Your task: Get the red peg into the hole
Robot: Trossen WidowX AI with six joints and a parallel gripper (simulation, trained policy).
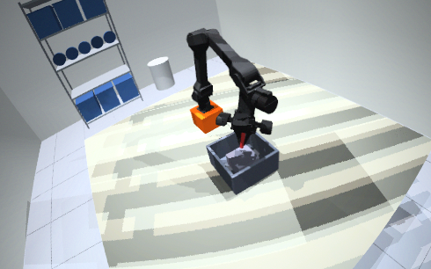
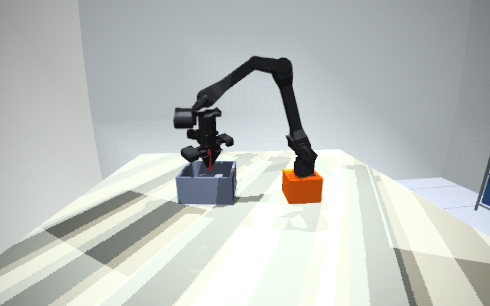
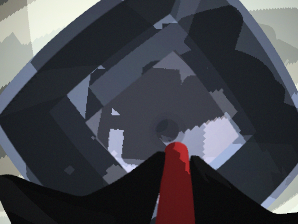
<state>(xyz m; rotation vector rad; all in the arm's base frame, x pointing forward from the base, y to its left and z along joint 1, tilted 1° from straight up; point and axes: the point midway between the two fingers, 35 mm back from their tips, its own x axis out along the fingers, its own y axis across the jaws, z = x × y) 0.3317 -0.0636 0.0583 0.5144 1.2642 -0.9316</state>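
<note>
Right now the red peg is 10 mm to the left of my gripper tip and 30 mm above it. The rest, counted from my gripper tip: plate: 10 mm to the right, 60 mm below; then grey box: 10 mm to the right, 80 mm below.
</note>
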